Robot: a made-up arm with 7 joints.
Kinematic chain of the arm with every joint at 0, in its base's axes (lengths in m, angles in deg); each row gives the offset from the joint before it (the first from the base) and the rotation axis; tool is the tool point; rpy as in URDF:
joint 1: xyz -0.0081 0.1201 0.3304 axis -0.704 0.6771 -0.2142
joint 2: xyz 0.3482 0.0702 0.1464 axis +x
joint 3: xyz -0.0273 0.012 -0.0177 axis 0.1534 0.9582 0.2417
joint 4: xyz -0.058 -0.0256 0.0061 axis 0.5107 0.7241 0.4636
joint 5: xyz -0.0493 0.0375 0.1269 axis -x
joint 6: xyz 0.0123 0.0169 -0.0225 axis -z
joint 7: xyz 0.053 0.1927 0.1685 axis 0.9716 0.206 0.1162
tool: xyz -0.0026 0.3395 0.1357 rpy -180 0 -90
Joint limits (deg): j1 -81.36..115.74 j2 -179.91..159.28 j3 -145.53..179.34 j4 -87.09..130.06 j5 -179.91..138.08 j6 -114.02..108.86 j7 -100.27..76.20
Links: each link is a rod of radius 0.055 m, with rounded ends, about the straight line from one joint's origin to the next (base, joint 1, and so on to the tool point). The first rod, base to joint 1, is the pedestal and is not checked.
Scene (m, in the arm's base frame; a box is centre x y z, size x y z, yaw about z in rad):
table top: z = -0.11
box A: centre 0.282 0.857 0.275 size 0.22 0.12 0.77 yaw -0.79
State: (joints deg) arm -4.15 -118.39 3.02 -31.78 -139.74 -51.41 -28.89
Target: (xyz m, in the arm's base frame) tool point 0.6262 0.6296 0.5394
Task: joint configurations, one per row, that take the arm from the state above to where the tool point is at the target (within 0.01 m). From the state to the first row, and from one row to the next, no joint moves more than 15 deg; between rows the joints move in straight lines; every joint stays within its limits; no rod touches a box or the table.
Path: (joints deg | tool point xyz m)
1: 0.55 -114.82 8.69 -23.50 -146.19 -36.88 -24.47 | -0.1649 0.6240 0.6678
2: 5.26 -111.24 14.36 -15.23 -152.64 -22.36 -20.04 | 0.0934 0.6872 0.8005
3: 9.96 -107.67 20.03 -6.95 -159.08 -7.83 -15.62 | 0.3547 0.5977 0.8882
4: 14.66 -104.09 25.70 1.33 -165.53 6.70 -11.20 | 0.5397 0.3865 0.9071
5: 25.70 -102.79 24.97 0.35 -164.13 -0.44 -24.34 | 0.6018 0.5335 0.7462
6: 36.74 -101.49 24.23 -0.62 -162.73 -7.57 -37.49 | 0.6262 0.6296 0.5394

